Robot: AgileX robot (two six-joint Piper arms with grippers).
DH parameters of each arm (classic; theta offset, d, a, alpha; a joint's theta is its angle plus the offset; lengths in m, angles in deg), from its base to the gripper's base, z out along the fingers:
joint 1: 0 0.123 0 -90
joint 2: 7.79 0 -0.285 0
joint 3: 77.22 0 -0.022 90
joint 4: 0 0.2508 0 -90
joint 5: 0 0 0.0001 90
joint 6: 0 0.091 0 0
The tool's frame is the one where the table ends.
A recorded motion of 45 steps. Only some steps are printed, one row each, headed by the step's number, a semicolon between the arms.
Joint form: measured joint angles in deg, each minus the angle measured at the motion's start. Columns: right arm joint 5, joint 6, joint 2, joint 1, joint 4, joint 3; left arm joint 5, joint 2, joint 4, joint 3, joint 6, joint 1.
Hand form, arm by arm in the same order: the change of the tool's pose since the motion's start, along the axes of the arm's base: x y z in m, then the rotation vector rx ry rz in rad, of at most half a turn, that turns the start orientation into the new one. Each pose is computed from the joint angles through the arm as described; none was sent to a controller.
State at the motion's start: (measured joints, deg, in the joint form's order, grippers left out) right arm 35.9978 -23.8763 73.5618 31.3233 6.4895 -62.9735; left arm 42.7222 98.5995 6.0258 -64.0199 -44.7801 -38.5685
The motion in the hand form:
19: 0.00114 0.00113 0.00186 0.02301 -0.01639 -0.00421; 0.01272 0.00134 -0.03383 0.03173 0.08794 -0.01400
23: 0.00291 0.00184 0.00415 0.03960 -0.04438 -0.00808; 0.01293 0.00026 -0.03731 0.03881 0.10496 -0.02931
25: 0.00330 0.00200 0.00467 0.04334 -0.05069 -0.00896; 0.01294 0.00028 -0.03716 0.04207 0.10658 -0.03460
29: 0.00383 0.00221 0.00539 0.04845 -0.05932 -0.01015; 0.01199 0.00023 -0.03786 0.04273 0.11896 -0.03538
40: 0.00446 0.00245 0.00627 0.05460 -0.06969 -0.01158; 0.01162 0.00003 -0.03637 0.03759 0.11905 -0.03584
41: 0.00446 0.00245 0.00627 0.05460 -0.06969 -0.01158; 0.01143 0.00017 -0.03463 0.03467 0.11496 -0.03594
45: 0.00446 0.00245 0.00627 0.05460 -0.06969 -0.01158; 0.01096 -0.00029 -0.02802 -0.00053 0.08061 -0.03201
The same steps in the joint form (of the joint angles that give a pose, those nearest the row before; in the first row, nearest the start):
19: -1.50 0.00 0.00 0.00 0.66 0.00; -0.69 6.01 -3.41 -0.47 4.86 2.10
23: -3.37 0.00 0.00 0.00 0.66 0.00; -0.16 6.75 -4.13 -0.75 6.20 2.10
25: -3.80 0.00 0.00 0.00 0.66 0.00; 0.08 6.77 -4.12 -0.84 6.52 2.10
29: -4.38 0.00 0.00 0.00 0.66 0.00; 0.58 6.86 -4.69 -0.84 6.90 2.10
40: -5.07 0.00 0.00 0.00 0.66 0.00; 0.68 6.63 -5.04 -0.88 7.12 2.10
41: -5.07 0.00 0.00 0.00 0.66 0.00; 0.68 6.34 -5.04 -0.88 7.12 2.10
45: -5.07 0.00 0.00 0.00 0.66 0.00; -1.27 5.01 -5.62 -0.36 7.12 2.10

